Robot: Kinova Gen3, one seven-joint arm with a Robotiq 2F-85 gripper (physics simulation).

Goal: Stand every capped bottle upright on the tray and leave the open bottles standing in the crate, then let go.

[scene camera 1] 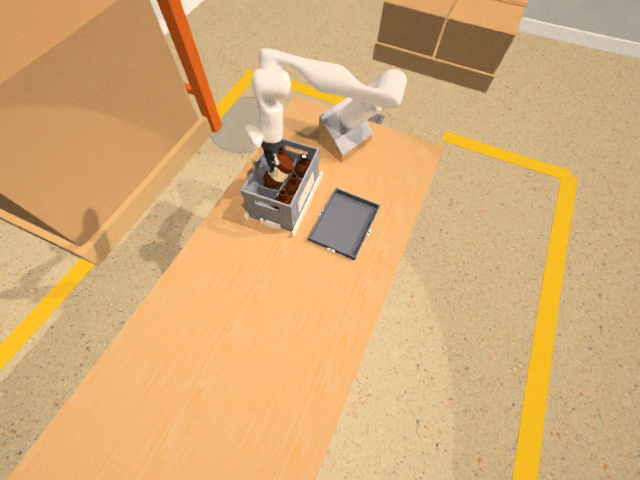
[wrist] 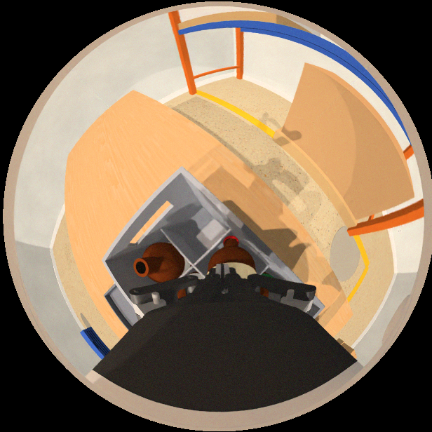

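Seen in the pictures: gripper, between the fingertips: (scene camera 1: 270,171); arm's base, origin of its link: (scene camera 1: 349,117).
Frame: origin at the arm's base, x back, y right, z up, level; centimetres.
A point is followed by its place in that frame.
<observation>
The grey crate (scene camera 1: 264,212) @(x -54.4, y 7.8, z -3.9 cm) (wrist: 186,189) holds several brown bottles. A red-capped bottle with a cream label (wrist: 231,257) leans in the crate, right by the fingertips in the wrist view. An open bottle (wrist: 166,262) stands in a corner compartment. In the scene view, one brown bottle (scene camera 1: 283,161) @(x -37.1, y 9.1, z 5.4 cm) is tilted beside the gripper, and a bottle (scene camera 1: 302,165) @(x -32.3, y 4.1, z 1.1 cm) shows near the far right corner. Two more bottles (scene camera 1: 293,183) @(x -41.7, y 2.5, z 2.1 cm) (scene camera 1: 283,196) @(x -49.5, y 1.8, z 4.2 cm) are along the tray side. My gripper (scene camera 1: 272,168) @(x -42.2, y 11.4, z 4.2 cm) (wrist: 222,271) is shut and empty, low over the crate. The grey tray (scene camera 1: 343,222) @(x -40.3, y -18.1, z -11.1 cm) (wrist: 120,306) bears no bottle.
The wooden table (scene camera 1: 248,310) @(x -86.2, y -4.9, z -11.6 cm) (wrist: 120,145) carries the crate, the tray and the robot base (scene camera 1: 343,136) @(x -8.1, y -1.5, z -2.9 cm). The crate walls and dividers surround the fingers closely. A large box (scene camera 1: 93,129) (wrist: 350,145) and an orange post (scene camera 1: 193,67) stand beyond the crate's side of the table.
</observation>
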